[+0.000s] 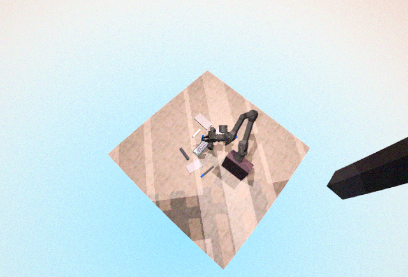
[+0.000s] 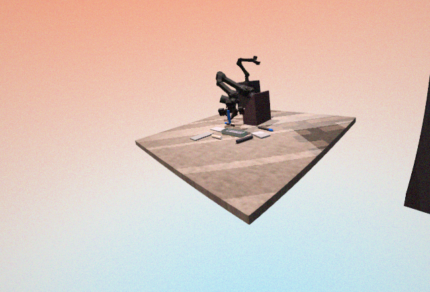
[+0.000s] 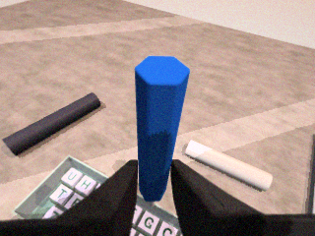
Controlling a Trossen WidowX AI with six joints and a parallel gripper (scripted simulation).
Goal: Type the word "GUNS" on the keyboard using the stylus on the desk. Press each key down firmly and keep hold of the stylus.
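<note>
My gripper tip is 40 mm short of the dark cylinder, 170 mm to the right of it and 100 mm above it. Also, from my gripper tip: blue stylus: 10 mm below; then cream cylinder: 100 mm ahead, 40 mm to the right, 100 mm below.
</note>
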